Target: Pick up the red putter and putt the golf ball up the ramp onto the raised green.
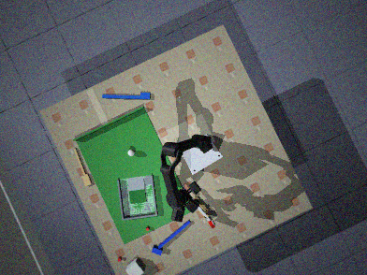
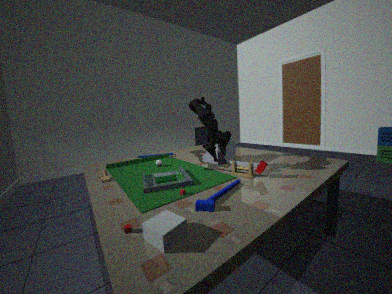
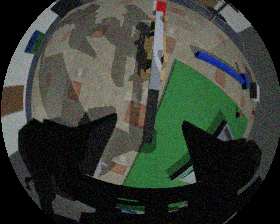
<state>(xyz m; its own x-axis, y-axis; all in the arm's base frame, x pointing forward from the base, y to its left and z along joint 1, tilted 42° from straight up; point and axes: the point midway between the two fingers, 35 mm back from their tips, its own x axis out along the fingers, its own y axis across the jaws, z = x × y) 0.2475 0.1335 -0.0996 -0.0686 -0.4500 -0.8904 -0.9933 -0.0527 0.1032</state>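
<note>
Right now the red putter is 11 cm to the left of my gripper tip, 2 cm below it and 2 cm behind it. Round my gripper tip: white cube: 52 cm ahead, 22 cm to the left, 5 cm below; then white golf ball: 39 cm to the right, 16 cm ahead, 5 cm below; then green mat: 27 cm to the right, 23 cm ahead, 8 cm below.
</note>
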